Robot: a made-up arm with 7 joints.
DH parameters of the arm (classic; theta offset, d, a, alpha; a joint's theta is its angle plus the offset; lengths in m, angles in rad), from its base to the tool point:
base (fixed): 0 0 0 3.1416
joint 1: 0 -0.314 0 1.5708
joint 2: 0 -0.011 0 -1.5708
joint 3: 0 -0.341 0 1.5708
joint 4: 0 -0.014 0 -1.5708
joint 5: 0 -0.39 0 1.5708
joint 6: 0 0 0 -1.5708
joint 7: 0 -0.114 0 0
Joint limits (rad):
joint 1: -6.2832..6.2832
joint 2: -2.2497..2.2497
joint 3: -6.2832..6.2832
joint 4: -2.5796..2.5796
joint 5: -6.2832..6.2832
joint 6: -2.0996..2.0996
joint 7: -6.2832..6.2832
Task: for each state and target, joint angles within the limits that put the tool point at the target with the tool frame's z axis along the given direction. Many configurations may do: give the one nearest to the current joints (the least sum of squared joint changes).
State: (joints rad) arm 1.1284 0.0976 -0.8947 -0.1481 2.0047 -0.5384 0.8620
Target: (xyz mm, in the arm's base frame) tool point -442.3 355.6 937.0 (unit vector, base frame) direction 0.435 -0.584 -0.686
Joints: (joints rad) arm 0.7178 -0.7134 -0.7574 -0.0724 2.1449 -0.2075 0.8620
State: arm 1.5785 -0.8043 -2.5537 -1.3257 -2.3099 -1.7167 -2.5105
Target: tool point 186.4 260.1 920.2 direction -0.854 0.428 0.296
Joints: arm 2.0831 -0.6627 -2.6503 -0.4207 -2.1683 -2.0373 -2.5105
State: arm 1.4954 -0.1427 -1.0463 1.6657 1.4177 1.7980 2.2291
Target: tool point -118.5 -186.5 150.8 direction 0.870 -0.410 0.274
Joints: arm 2.0192 0.7640 -0.4159 2.3906 1.2819 1.5734 2.2291
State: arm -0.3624 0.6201 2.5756 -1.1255 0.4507 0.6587 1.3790
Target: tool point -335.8 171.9 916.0 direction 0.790 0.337 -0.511
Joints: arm -0.5749 -0.3289 1.8825 -1.0227 0.7667 1.2159 1.3790
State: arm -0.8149 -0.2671 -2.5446 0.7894 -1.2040 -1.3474 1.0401
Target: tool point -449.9 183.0 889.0 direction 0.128 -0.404 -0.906
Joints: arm -0.2498 -0.4070 -2.2104 0.8890 -0.7454 -0.8791 1.0401
